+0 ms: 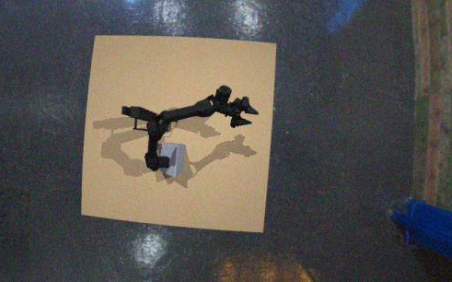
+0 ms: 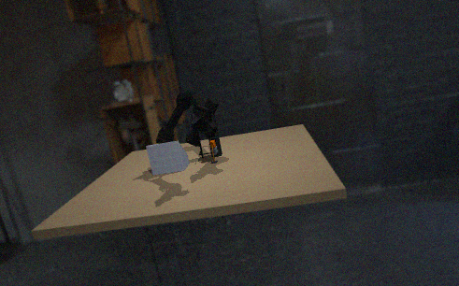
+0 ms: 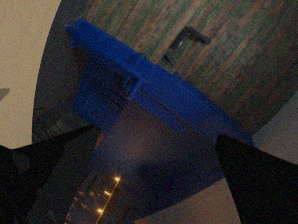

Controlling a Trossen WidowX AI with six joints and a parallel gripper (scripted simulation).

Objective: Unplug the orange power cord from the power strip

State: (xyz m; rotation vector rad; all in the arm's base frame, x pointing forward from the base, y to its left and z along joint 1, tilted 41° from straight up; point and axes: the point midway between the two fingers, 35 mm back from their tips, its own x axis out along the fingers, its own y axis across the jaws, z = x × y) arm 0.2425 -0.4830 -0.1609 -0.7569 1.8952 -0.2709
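Now: the orange plug 560 mm to the left of my gripper tip, 170 mm below it and 30 mm ahead of it.
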